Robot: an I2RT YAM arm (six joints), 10 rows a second.
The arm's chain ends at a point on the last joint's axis. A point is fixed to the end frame.
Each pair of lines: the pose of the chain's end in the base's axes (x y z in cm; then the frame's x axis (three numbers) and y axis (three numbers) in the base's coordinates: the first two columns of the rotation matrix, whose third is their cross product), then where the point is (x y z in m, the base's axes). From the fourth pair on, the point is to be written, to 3 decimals.
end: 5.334, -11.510, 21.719, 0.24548, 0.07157, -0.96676, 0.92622, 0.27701, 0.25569
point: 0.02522 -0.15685 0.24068
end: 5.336, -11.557, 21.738, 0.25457, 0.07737, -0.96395, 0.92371, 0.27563, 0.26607
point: 0.02503 -0.15746 0.24036
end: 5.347, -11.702, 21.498, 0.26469, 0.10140, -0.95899, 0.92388, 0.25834, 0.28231
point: 0.02449 -0.15923 0.23651
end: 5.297, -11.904, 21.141, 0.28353, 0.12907, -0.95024, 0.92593, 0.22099, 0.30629
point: 0.022 -0.161 0.231
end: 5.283, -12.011, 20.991, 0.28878, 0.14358, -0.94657, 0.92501, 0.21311, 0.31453
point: 0.022 -0.162 0.229
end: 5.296, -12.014, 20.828, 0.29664, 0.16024, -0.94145, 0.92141, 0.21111, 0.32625
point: 0.022 -0.163 0.226
